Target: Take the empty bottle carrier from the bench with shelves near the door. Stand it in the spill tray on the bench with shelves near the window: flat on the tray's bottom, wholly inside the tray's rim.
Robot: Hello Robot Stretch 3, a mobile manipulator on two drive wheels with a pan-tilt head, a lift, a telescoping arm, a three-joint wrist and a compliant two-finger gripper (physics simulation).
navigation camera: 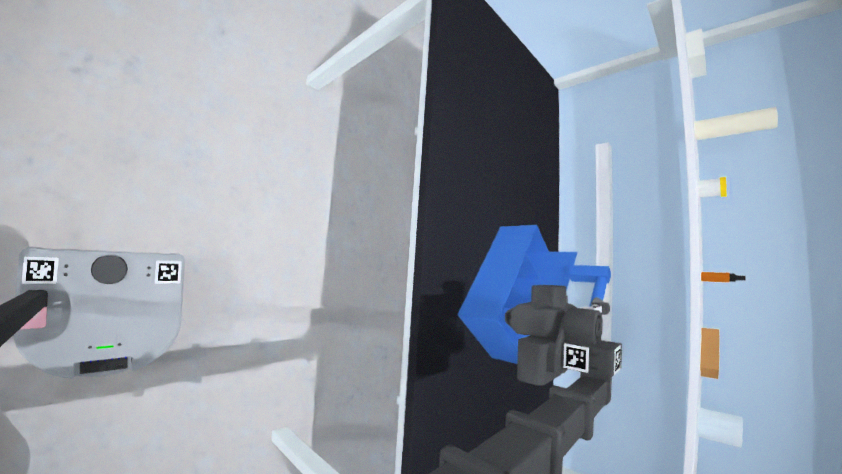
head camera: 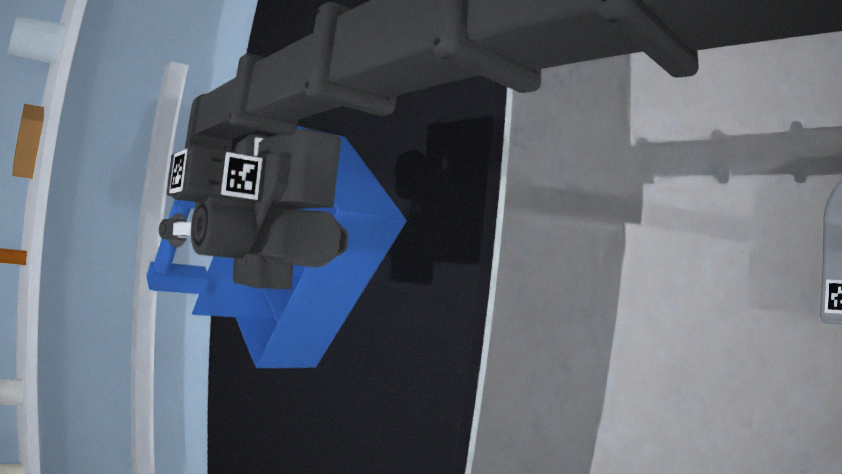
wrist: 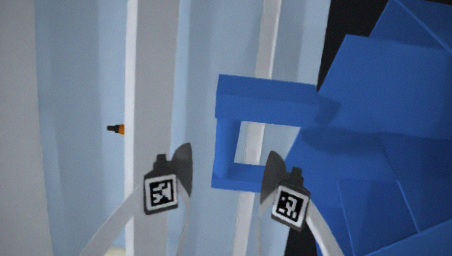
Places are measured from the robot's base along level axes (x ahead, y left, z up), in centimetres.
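Pixels of known places: gripper, between the fingertips: (navigation camera: pixel 584 305); robot's base, origin of its link: (navigation camera: pixel 109 268).
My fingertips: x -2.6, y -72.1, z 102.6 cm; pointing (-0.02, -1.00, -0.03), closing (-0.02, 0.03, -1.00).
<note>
For each thing: its top centre in the pictures, then the offset to it from my fingertips. "*": a spot on its surface instead. Level surfaces: height alone.
- blue empty bottle carrier, centre of its top: (head camera: pixel 162 235) (navigation camera: pixel 603 300) dz +1.6, dx +0.5, dy -8.6 cm
- black bench top, height of its surface: dz -26.4 cm
- orange marker, a spot on its surface: (navigation camera: pixel 714 276) * dz +22.2, dx +6.4, dy -34.2 cm
- brown box, a spot on its surface: (head camera: pixel 28 141) (navigation camera: pixel 710 353) * dz +21.4, dx -13.6, dy -37.2 cm
- yellow-capped bottle, a spot on its surface: (navigation camera: pixel 711 187) * dz +22.3, dx +29.0, dy -33.4 cm
The blue empty bottle carrier (head camera: pixel 347 276) (navigation camera: pixel 497 276) (wrist: pixel 385 85) stands upright on the black bench top (head camera: pixel 353 423) (navigation camera: pixel 483 147), turned at an angle to the bench edge. Its handle bar (head camera: pixel 167 256) (navigation camera: pixel 599 288) (wrist: pixel 227 145) is raised on two arms. My gripper (head camera: pixel 173 229) (navigation camera: pixel 599 307) (wrist: pixel 228 164) is at the handle and partly open. In the wrist view the bar shows between the two fingers, with a gap on each side. Contact is not visible. The wrist hides part of the carrier in the head and navigation views. The spill tray does not show.
A wall shelf (navigation camera: pixel 692 235) (wrist: pixel 152 75) behind the bench holds an orange marker (navigation camera: pixel 714 276) (wrist: pixel 121 129), a brown box (head camera: pixel 28 141) (navigation camera: pixel 710 353), a yellow-capped bottle (navigation camera: pixel 711 187) and pale cylinders. A lower white rail (head camera: pixel 150 247) (navigation camera: pixel 603 194) runs behind the handle.
</note>
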